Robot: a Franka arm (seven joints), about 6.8 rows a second.
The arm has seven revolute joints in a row. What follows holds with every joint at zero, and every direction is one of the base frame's. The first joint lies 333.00 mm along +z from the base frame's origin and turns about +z. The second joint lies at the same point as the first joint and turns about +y. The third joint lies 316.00 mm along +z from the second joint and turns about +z. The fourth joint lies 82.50 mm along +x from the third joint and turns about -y. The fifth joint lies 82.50 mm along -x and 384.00 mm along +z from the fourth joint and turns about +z. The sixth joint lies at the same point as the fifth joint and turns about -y. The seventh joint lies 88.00 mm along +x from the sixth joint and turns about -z. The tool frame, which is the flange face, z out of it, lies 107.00 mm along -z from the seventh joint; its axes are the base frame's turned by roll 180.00, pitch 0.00 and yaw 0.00 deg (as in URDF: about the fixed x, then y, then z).
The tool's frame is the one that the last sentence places.
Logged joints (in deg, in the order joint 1, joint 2, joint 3, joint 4, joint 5, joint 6, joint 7), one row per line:
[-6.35, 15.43, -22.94, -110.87, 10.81, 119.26, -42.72]
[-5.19, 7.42, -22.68, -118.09, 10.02, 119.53, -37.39]
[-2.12, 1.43, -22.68, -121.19, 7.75, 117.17, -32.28]
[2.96, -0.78, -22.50, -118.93, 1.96, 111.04, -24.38]
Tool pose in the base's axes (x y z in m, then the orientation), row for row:
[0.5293, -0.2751, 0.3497, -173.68, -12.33, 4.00]
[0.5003, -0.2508, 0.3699, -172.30, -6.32, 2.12]
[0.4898, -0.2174, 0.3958, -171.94, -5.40, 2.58]
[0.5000, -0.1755, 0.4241, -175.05, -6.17, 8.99]
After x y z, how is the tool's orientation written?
As a rotation vector, in degrees.
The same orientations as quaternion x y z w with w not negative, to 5 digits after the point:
[-0.99593, -0.07070, 0.02294, 0.05091]
[-0.99707, -0.03657, 0.01227, 0.06602]
[-0.99699, -0.03131, 0.01496, 0.06937]
[-0.99726, -0.03515, 0.05122, 0.04023]

